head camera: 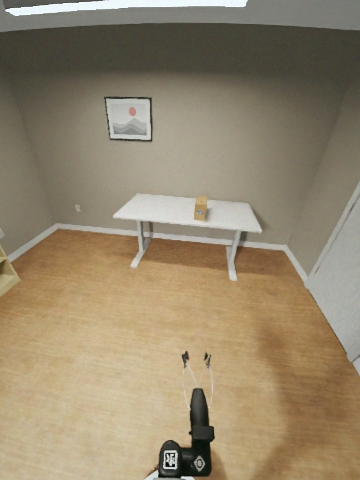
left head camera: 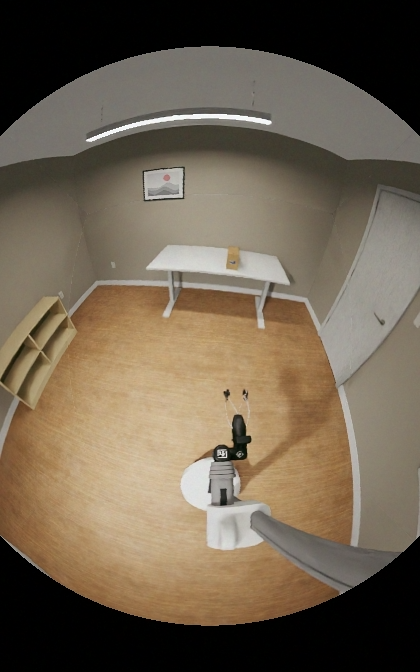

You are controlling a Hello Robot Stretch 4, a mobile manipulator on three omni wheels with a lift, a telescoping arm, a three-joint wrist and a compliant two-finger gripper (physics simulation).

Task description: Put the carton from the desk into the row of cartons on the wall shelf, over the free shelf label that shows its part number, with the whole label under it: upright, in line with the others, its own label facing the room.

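Observation:
A brown carton stands upright on the white desk, right of the desk's middle. A small label shows on the carton's side that faces me; its part number is too small to read. My gripper is open with its two fingertips apart and no object between them. It hangs over the floor, well in front of the desk and apart from it. The wall shelf with the row of cartons and its shelf labels does not show in these views.
A low wooden cubby unit stands against the left wall; part of it also shows at the left edge of the head camera view. A grey door is on the right. A framed picture hangs above the desk on the far wall.

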